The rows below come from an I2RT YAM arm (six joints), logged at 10 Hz.
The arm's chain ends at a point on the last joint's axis. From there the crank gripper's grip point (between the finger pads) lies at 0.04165 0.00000 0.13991 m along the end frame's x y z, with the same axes.
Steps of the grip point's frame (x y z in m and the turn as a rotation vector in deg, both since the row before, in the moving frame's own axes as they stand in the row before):
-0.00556, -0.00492, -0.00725, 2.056, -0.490, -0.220
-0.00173, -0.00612, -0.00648, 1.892, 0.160, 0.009
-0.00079, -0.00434, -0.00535, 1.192, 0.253, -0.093
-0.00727, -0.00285, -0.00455, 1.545, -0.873, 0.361
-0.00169, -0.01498, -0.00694, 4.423, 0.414, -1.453
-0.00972, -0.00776, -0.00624, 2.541, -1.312, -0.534
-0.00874, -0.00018, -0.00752, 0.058, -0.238, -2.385
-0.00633, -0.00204, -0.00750, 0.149, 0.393, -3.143
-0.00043, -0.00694, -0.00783, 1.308, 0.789, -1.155
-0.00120, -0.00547, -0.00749, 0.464, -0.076, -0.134
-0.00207, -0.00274, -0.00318, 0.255, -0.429, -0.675
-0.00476, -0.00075, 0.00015, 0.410, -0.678, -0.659
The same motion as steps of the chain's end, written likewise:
-0.00435, 0.00026, -0.00751, 2.056, -0.490, -0.220
-0.00212, -0.00151, -0.00629, 1.892, 0.160, 0.009
-0.00140, -0.00136, -0.00513, 1.192, 0.253, -0.093
-0.00514, 0.00067, -0.00512, 1.545, -0.873, 0.361
-0.00255, -0.00314, -0.00618, 4.423, 0.414, -1.453
-0.00648, -0.00116, -0.00701, 2.541, -1.312, -0.534
-0.00812, 0.00168, -0.00769, 0.058, -0.238, -2.385
-0.00722, 0.00063, -0.00721, 0.149, 0.393, -3.143
-0.00231, -0.00289, -0.00720, 1.308, 0.789, -1.155
-0.00101, -0.00424, -0.00754, 0.464, -0.076, -0.134
-0.00101, -0.00163, -0.00349, 0.255, -0.429, -0.675
-0.00309, 0.00072, -0.00033, 0.410, -0.678, -0.659

